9 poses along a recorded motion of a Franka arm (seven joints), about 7.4 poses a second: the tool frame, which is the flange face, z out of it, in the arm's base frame.
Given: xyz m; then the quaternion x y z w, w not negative.
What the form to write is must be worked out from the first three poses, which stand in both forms.
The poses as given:
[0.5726 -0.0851 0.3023 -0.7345 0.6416 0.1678 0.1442]
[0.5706 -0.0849 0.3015 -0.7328 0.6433 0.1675 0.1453]
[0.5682 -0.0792 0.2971 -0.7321 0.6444 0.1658 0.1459]
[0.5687 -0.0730 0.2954 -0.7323 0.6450 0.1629 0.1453]
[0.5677 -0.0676 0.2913 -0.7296 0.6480 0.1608 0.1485]
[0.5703 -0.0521 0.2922 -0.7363 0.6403 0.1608 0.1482]
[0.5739 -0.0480 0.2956 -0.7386 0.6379 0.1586 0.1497]
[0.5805 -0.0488 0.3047 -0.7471 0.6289 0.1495 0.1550]
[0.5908 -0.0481 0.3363 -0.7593 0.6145 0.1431 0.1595]
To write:
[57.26 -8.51 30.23 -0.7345 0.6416 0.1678 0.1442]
[57.06 -8.49 30.15 -0.7328 0.6433 0.1675 0.1453]
[56.82 -7.92 29.71 -0.7321 0.6444 0.1658 0.1459]
[56.87 -7.30 29.54 -0.7323 0.6450 0.1629 0.1453]
[56.77 -6.76 29.13 -0.7296 0.6480 0.1608 0.1485]
[57.03 -5.21 29.22 -0.7363 0.6403 0.1608 0.1482]
[57.39 -4.80 29.56 -0.7386 0.6379 0.1586 0.1497]
[58.05 -4.88 30.47 -0.7471 0.6289 0.1495 0.1550]
[59.08 -4.81 33.63 -0.7593 0.6145 0.1431 0.1595]

